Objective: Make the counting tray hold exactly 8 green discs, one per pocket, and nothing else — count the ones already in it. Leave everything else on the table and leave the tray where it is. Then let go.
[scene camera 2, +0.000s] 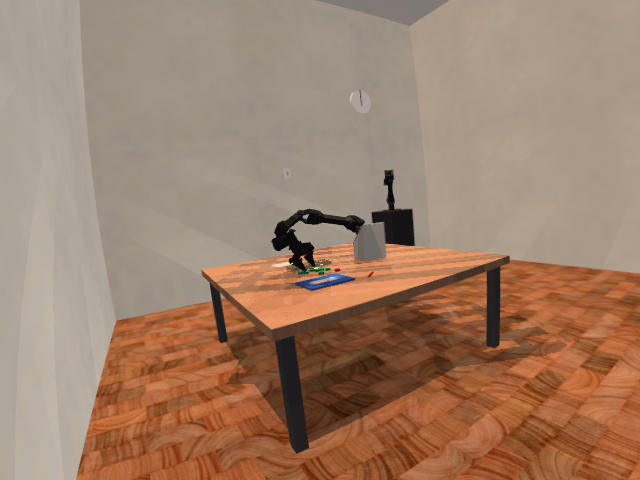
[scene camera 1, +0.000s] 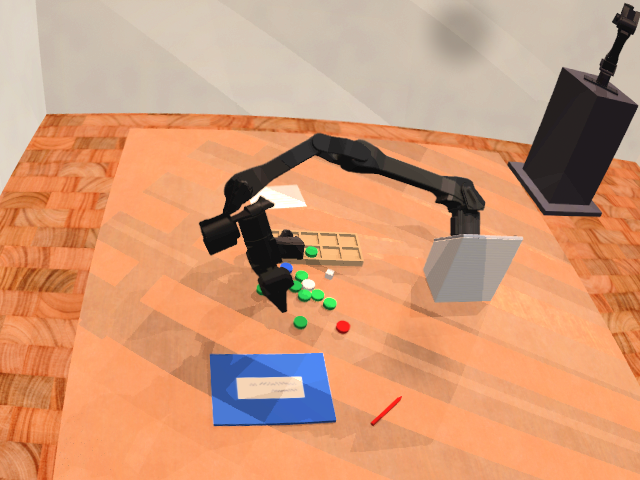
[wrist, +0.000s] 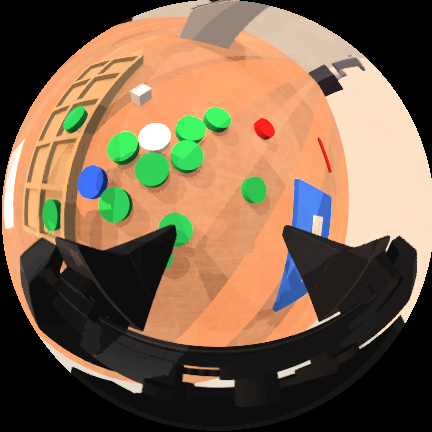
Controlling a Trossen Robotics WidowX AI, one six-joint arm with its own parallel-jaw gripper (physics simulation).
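The tan counting tray (scene camera 1: 341,262) (wrist: 71,200) has two green discs in its pockets in the wrist view, one near the middle (wrist: 75,119) and one near the close end (wrist: 51,215). The arm hides its left part in scene camera 1. Several loose green discs (scene camera 1: 329,303) (wrist: 152,169) lie beside it; one green disc (scene camera 1: 300,322) (wrist: 254,189) lies apart. A white disc (scene camera 1: 308,284) (wrist: 155,137) and a blue disc (scene camera 1: 286,267) (wrist: 92,182) lie among them. My gripper (scene camera 2: 309,267) (wrist: 230,230) is open and empty above the discs; its left finger partly covers a green disc (wrist: 180,231) in the wrist view.
A red disc (scene camera 1: 342,326) (wrist: 264,128), a white cube (scene camera 1: 329,273) (wrist: 141,94), a blue folder (scene camera 1: 227,413) (wrist: 312,200), a red pen (scene camera 1: 386,410) (wrist: 324,155) and white paper (scene camera 1: 289,196) lie on the table. A grey panel (scene camera 1: 473,268) stands by the arm's base.
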